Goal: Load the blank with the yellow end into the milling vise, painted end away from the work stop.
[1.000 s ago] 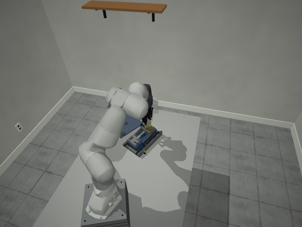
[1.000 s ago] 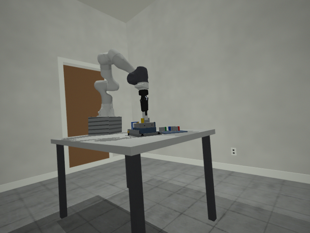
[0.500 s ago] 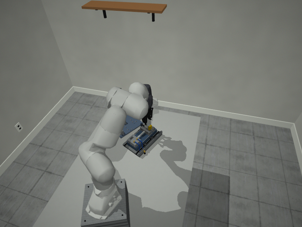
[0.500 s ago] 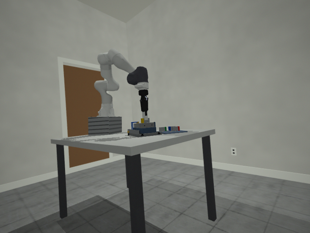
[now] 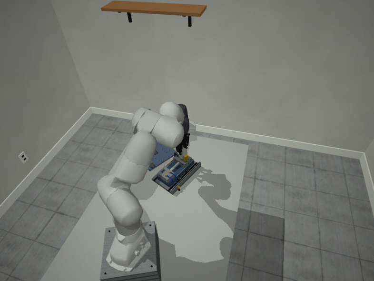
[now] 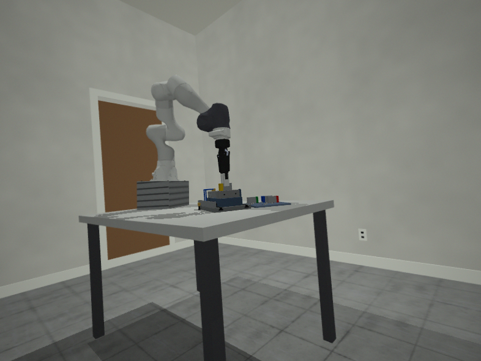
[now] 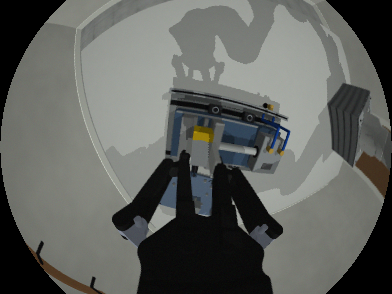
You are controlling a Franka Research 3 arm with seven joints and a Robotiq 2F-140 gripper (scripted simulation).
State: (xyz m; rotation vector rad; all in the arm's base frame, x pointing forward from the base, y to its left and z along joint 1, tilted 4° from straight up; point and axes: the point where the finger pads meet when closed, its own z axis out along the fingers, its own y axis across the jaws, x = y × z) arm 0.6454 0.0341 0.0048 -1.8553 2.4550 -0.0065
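The yellow-ended blank lies 40 mm below my hand. From my hand the other things lie so: milling vise: 110 mm below, 70 mm behind, 30 mm to the left; then green-ended blank: 240 mm to the left, 120 mm below, 70 mm behind; then work stop rod: 60 mm below, 50 mm to the left, 10 mm ahead.
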